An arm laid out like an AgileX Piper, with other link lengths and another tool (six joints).
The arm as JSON. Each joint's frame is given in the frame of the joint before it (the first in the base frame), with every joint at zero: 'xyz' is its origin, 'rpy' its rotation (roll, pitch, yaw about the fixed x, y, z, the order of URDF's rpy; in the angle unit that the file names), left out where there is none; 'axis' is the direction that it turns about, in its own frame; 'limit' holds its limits. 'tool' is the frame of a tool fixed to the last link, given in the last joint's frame.
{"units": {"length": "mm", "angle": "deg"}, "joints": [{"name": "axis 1", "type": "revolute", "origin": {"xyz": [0.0, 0.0, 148.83]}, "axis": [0.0, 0.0, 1.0], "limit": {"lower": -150.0, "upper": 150.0}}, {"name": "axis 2", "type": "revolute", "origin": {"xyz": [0.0, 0.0, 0.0]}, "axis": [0.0, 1.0, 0.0], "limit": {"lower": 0.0, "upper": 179.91}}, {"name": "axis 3", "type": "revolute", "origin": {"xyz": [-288.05, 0.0, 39.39]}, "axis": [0.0, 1.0, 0.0], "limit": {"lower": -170.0, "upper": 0.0}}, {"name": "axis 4", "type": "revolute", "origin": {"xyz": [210.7, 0.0, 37.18]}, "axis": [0.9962, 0.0, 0.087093], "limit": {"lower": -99.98, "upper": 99.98}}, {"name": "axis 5", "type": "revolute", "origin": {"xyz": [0.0, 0.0, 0.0]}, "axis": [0.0, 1.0, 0.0], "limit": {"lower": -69.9, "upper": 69.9}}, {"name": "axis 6", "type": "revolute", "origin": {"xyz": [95.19, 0.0, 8.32]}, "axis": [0.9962, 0.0, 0.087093], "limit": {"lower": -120.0, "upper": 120.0}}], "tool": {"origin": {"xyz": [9.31, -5.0, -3.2], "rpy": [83.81, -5.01, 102.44]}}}
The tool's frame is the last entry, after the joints.
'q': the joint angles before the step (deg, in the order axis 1, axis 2, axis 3, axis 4, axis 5, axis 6). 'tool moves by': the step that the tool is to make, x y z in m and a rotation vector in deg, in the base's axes. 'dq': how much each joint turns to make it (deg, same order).
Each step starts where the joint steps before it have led.
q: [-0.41, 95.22, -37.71, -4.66, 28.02, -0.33]
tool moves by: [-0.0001, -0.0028, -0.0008, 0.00, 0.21, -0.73]
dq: [-0.72, 0.20, 0.00, -0.01, 0.01, 0.02]
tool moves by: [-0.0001, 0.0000, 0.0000, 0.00, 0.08, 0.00]
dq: [0.00, 0.00, -0.01, 0.01, 0.09, -0.01]
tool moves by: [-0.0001, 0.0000, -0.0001, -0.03, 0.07, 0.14]
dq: [0.01, 0.02, 0.01, -0.01, 0.04, -0.13]
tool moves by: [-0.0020, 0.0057, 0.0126, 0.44, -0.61, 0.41]
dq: [1.31, -2.67, -1.08, 0.99, 3.15, -0.01]
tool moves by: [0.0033, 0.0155, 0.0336, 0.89, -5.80, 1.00]
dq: [3.89, -5.84, -3.78, 0.41, 3.88, 2.49]
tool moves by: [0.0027, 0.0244, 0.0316, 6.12, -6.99, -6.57]
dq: [5.28, -4.52, -3.92, 1.92, 1.00, 11.33]
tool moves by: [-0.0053, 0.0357, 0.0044, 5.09, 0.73, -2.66]
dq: [8.49, 0.10, -1.43, 0.61, 0.97, 11.76]
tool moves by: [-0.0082, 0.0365, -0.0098, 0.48, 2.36, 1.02]
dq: [9.67, 2.72, -0.31, -3.34, -0.13, 11.20]
